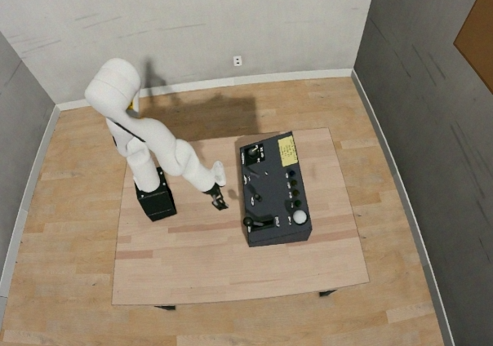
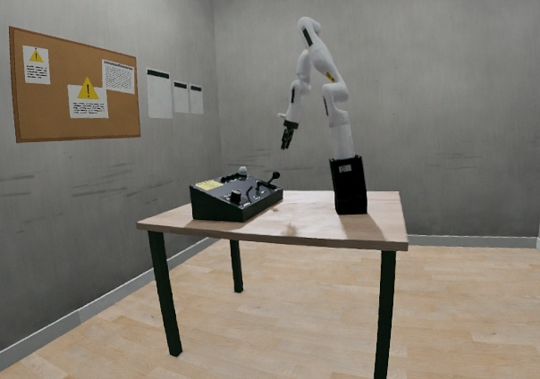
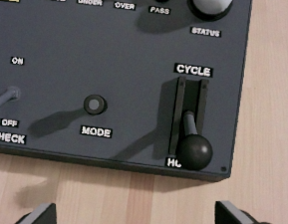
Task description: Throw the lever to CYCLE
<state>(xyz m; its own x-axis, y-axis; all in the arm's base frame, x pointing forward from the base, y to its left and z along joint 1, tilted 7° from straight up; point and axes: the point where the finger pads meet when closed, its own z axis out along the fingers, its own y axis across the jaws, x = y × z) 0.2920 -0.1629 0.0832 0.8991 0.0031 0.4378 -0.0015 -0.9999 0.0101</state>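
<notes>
Right now my hand is 100 mm short of the lever, 70 mm to the left of it and 180 mm above it. The rest, counted from my hand: mode control 140 mm ahead, 40 mm to the left, 190 mm below; check toggle 150 mm ahead, 160 mm to the left, 190 mm below.
</notes>
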